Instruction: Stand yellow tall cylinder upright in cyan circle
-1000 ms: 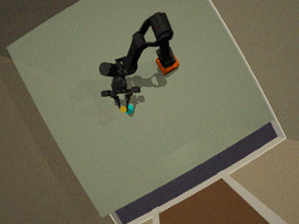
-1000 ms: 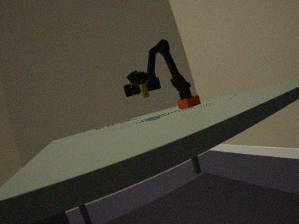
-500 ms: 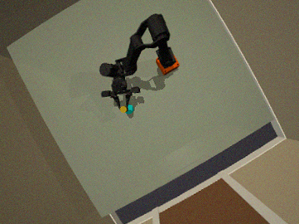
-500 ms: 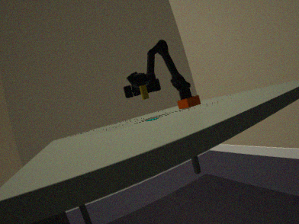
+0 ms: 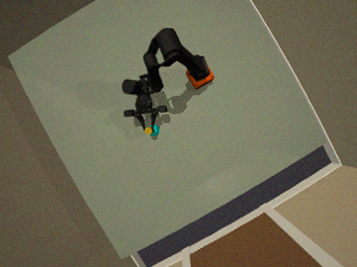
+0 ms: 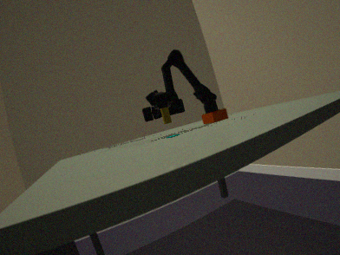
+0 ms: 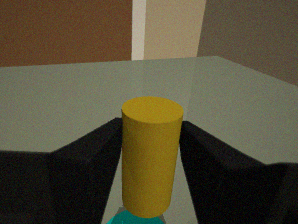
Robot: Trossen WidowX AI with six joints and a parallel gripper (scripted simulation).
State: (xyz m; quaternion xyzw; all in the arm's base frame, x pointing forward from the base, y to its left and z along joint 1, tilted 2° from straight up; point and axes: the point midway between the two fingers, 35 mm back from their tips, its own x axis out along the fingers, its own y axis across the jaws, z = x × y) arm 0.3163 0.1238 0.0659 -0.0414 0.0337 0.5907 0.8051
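Right now my gripper tip is 110 mm above the cyan circle and 10 mm past it. Round my gripper tip: yellow tall cylinder 20 mm below.
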